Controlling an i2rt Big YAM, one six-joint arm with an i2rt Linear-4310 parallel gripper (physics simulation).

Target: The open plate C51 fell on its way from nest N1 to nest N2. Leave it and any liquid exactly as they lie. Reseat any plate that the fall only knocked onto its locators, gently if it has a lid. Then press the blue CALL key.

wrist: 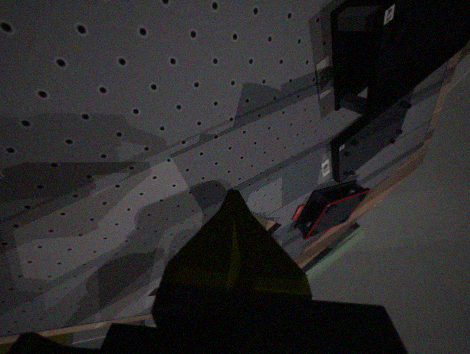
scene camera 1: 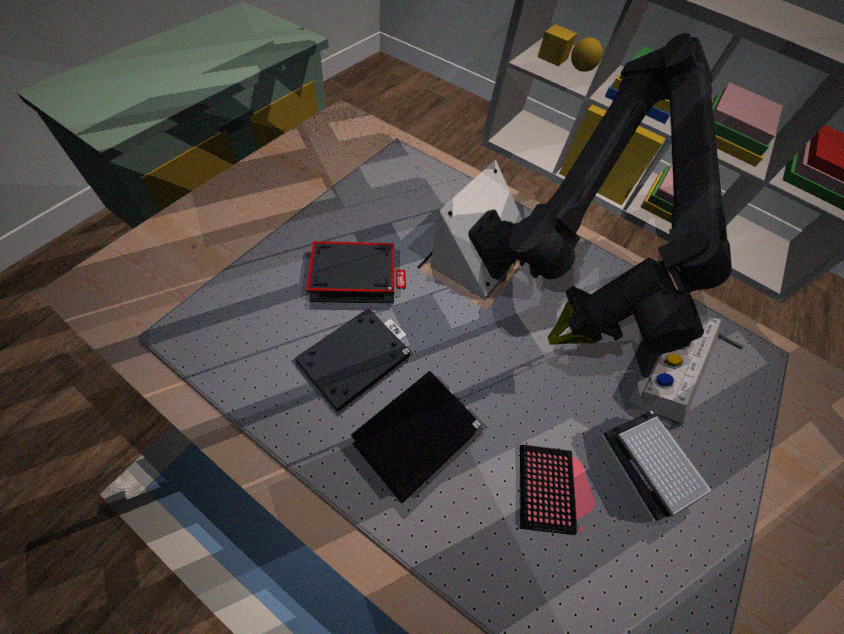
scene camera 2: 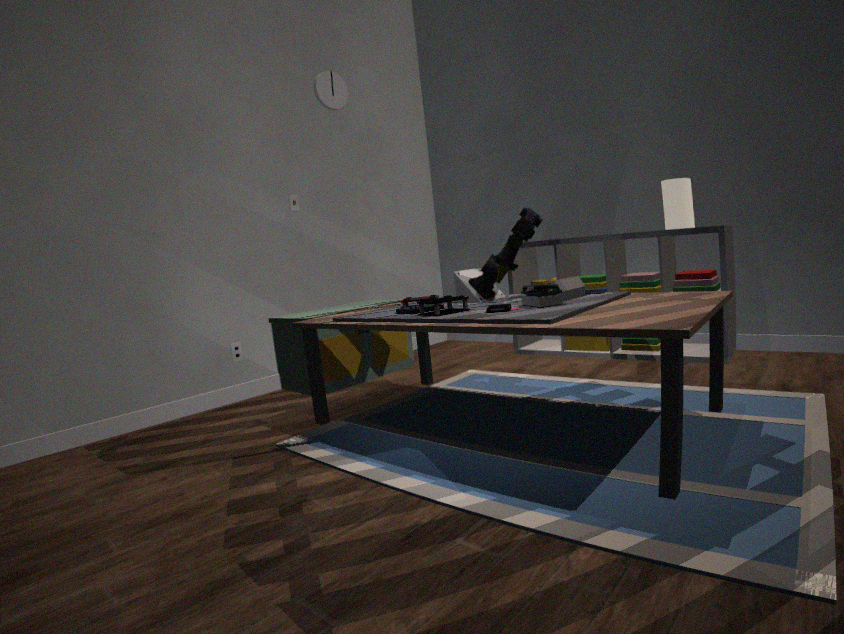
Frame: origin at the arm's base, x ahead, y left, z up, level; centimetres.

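Where they show: gripper, fingertip midpoint: (wrist: 232,196) (scene camera 1: 549,340) (scene camera 2: 497,282); arm's base at its link origin: (scene camera 1: 491,244) (scene camera 2: 481,289).
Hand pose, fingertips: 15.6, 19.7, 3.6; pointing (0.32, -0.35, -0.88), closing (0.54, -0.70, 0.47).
Observation:
Things, the pixels of their top centre, and the offset from my fingertips, as dx, dy, dz. "spot": a spot on its surface instead.
- blue key at a spot on its surface: (scene camera 1: 664,379) spot: -7.4, +20.1, -1.9
- sloped key box at its top centre: (scene camera 1: 696,353) (scene camera 2: 563,278) -15.0, +23.0, -0.4
- yellow key at its top centre: (scene camera 1: 677,358) -12.6, +20.7, -1.3
- open plate C51 at its top centre: (scene camera 1: 549,487) (scene camera 2: 498,306) +18.7, +12.2, -7.3
- pale plate at its top centre: (scene camera 1: 668,460) +7.2, +24.1, +0.0
- Dark nest N2 at its top centre: (scene camera 1: 353,352) (wrist: 378,143) (scene camera 2: 419,304) +19.8, -26.7, -5.9
- black block-like nest at its top centre: (scene camera 1: 417,428) (wrist: 442,33) (scene camera 2: 442,297) +24.8, -9.5, -2.8
- red-rimmed dark tray at its top centre: (scene camera 1: 352,263) (wrist: 339,216) (scene camera 2: 420,296) +6.0, -38.6, -4.2
- small red tag at a spot on its surface: (scene camera 1: 401,279) spot: +0.2, -30.7, -8.6
- dark rod at a spot on its surface: (scene camera 1: 730,340) spot: -30.7, +32.0, -8.1
My gripper (scene camera 1: 551,340) (wrist: 232,196) is shut and empty, above the perforated mat, left of the key box. The blue key (scene camera 1: 664,379) is on the sloped key box (scene camera 1: 667,404), nearer the front than the yellow key (scene camera 1: 674,359). The open plate C51 (scene camera 1: 547,488) with pink wells lies on the mat, pink liquid (scene camera 1: 584,492) at its right. A pale plate (scene camera 1: 663,464) is on a dark nest at the right, shifted to one side; whether it is seated is unclear. Dark nest N2 (scene camera 1: 353,361) (wrist: 372,137) holds no plate. A black block-like nest (scene camera 1: 417,436) (wrist: 420,40) stands in front.
A red-rimmed dark tray (scene camera 1: 351,242) (wrist: 349,196) stands at the back left, with a small red tag (scene camera 1: 401,279) beside it. The arm's white wedge mount (scene camera 1: 453,252) is at the back. A dark rod (scene camera 1: 730,340) lies behind the key box.

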